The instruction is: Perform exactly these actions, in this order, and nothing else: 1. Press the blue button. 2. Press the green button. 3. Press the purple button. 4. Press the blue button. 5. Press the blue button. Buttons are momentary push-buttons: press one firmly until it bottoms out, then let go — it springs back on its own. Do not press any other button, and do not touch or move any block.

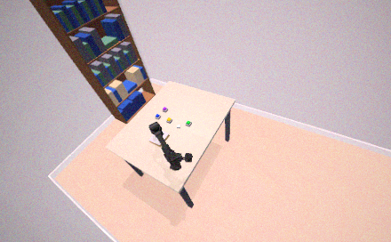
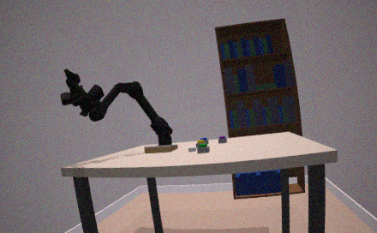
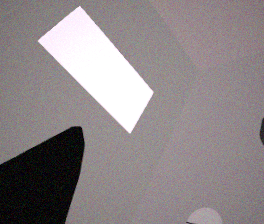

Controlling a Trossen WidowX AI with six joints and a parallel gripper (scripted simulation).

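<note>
Right now my gripper tip is 370 mm short of the blue button, 710 mm to the right of it and 350 mm above it. Round my gripper tip: purple button: 490 mm ahead, 700 mm to the left, 350 mm below; then small white block: 370 mm ahead, 430 mm to the left, 370 mm below; then green button: 440 mm ahead, 360 mm to the left, 350 mm below.
</note>
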